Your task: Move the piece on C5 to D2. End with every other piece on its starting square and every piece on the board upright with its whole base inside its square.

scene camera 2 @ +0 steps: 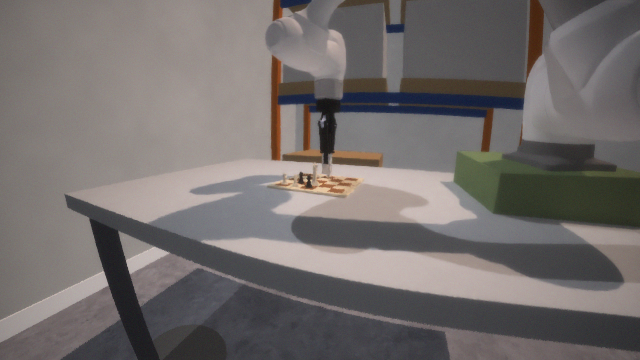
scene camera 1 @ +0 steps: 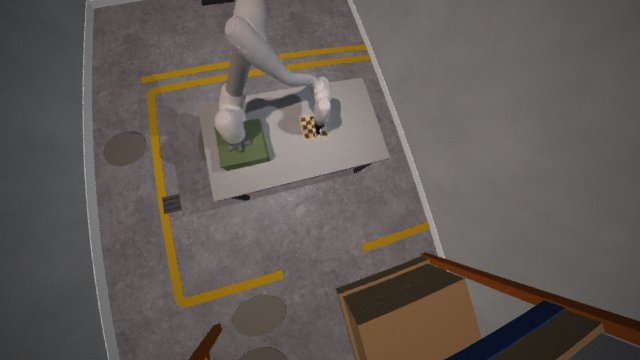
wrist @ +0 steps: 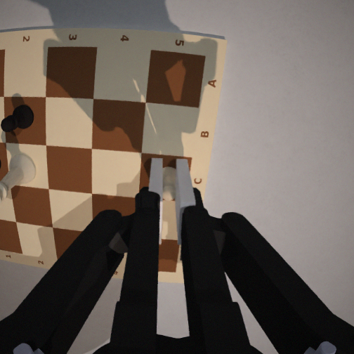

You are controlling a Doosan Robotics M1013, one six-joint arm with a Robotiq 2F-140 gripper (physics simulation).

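Seen in the pictures: gripper, between the fingertips: (scene camera 2: 326, 173) (scene camera 1: 316, 134); arm's base, origin of its link: (scene camera 2: 552, 163) (scene camera 1: 236, 137).
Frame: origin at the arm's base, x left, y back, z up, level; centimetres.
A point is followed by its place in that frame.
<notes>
A small white pawn (wrist: 170, 184) is between the two grey fingertips over dark square C5 in the wrist view; whether its base touches the board is hidden. My gripper (wrist: 168, 175) (scene camera 2: 326, 169) {x -15.3, y -60.6, z -8.9 cm} is shut on this pawn, low at the board. The chessboard (wrist: 212, 110) (scene camera 2: 345, 195) {x 4.7, y -52.9, z -10.2 cm} (scene camera 1: 305, 136) {x -13.5, y -51.2, z -10.0 cm} lies on the table. Dark square D2 (wrist: 32, 205) shows bare in the wrist view, beside a tall white piece (wrist: 22, 168) (scene camera 2: 315, 176) {x -2.8, y -61.8, z -7.5 cm} on C2. A black pawn (wrist: 23, 117) stands on B2.
Two black pieces (scene camera 2: 301, 178) {x -4.1, y -66.1, z -8.6 cm} (scene camera 2: 309, 181) {x 0.1, y -62.7, z -8.4 cm} and two small white pieces (scene camera 2: 285, 178) {x -1.4, y -69.9, z -8.3 cm} (scene camera 2: 295, 181) {x -0.3, y -66.6, z -8.7 cm} stand near the tall white one at the board's number 1 and 2 side. A green block (scene camera 1: 255, 150) {x -14.6, y -9.7, z 0.2 cm} (scene camera 2: 550, 195) {x 12.1, y -9.9, z -5.6 cm} bears the arm's base on the table (scene camera 1: 350, 145) {x -34.5, y -85.0, z -10.5 cm} (scene camera 2: 240, 240) {x 30.2, y -65.4, z -10.6 cm}.
</notes>
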